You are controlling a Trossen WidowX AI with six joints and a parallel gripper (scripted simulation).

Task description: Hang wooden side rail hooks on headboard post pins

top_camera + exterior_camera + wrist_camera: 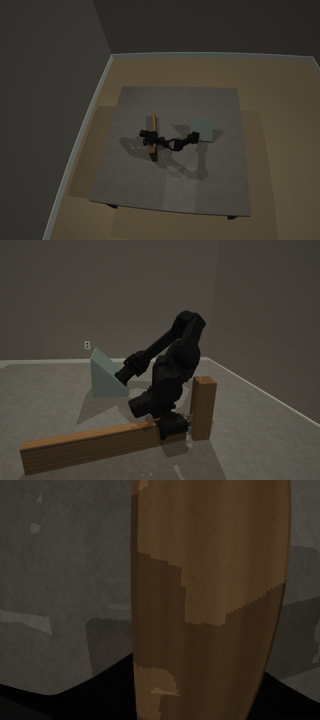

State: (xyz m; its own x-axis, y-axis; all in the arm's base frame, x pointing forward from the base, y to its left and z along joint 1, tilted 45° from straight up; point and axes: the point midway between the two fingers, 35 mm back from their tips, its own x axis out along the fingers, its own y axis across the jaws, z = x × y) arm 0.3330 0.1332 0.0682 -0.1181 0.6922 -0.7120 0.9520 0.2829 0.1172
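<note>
Now: gripper tip 30 mm past the headboard post, 120 mm to the right of it and 60 mm below it.
</note>
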